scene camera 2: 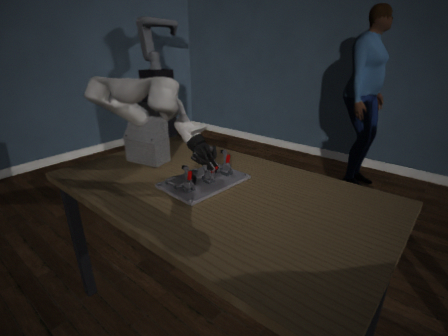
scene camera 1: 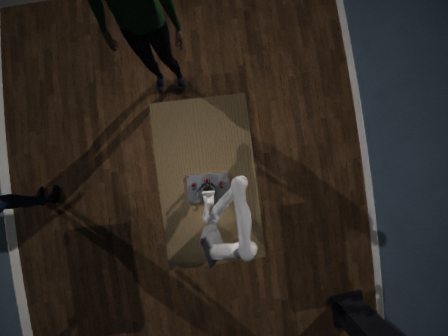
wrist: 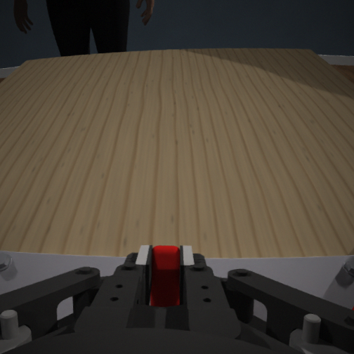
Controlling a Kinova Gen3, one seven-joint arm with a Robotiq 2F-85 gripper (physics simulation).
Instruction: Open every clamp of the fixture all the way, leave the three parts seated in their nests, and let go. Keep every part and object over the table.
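Frame: origin at the arm's base, x left, y down, z back, level; metres.
Seen in the pictures: gripper, fingertip midpoint: (scene camera 2: 216, 169) (scene camera 1: 207, 179); arm's base at its link origin: (scene camera 2: 141, 117) (scene camera 1: 213, 251).
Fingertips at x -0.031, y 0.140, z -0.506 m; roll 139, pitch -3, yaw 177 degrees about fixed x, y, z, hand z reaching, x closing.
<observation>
Offsets run from my fingertips to a thing's middle. Level surfaces: height alone.
The fixture plate {dx +0.007, dy +0.075, dz +0.074 m} (scene camera 1: 192, 198) (scene camera 2: 216, 190) (wrist: 60, 266) lies on the table and carries three clamps with red handles. My gripper (scene camera 1: 208, 185) (scene camera 2: 213, 164) (wrist: 165, 260) is tilted and shut on the middle clamp's red handle {dx +0.001, dy +0.003, dz +0.012 m} (scene camera 2: 216, 169) (wrist: 165, 280), which sits between the finger pads. The handle of one outer clamp (scene camera 1: 193, 185) (scene camera 2: 189, 175) stands upright at the plate's near left in scene camera 2. The other outer clamp's handle (scene camera 1: 221, 183) (scene camera 2: 228, 158) also stands up, at the far right there. The three parts are too small and dark to tell apart; the gripper hides some of the middle nest.
The wooden table {dy +0.083 m} (scene camera 1: 200, 135) (scene camera 2: 300, 220) (wrist: 175, 150) extends beyond the plate. The arm's grey base (scene camera 1: 211, 244) (scene camera 2: 147, 142) stands at one end of it. A person in green (scene camera 1: 140, 17) stands beyond the table's far end, and a person in blue (scene camera 2: 370, 65) near the wall.
</observation>
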